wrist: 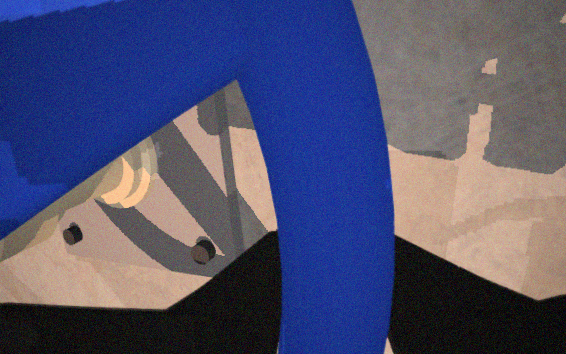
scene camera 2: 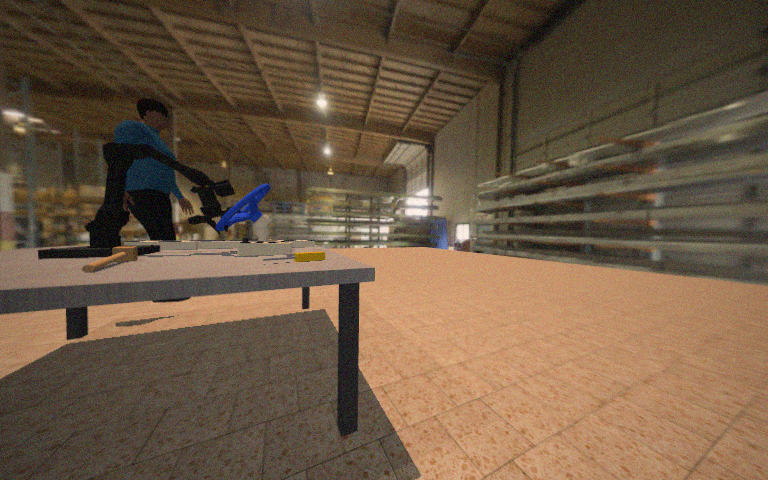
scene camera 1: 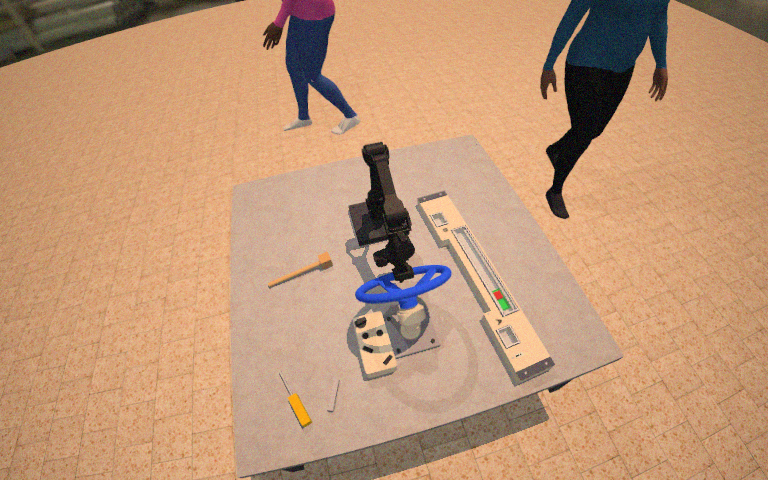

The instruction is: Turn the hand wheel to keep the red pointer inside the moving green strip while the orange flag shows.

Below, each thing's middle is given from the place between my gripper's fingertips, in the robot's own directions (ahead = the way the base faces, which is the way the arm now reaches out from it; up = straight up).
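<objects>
Blue hand wheel [scene camera 1: 407,299]: 8 cm ahead of my hand, 2 cm to the right of it and 12 cm above it.
</objects>
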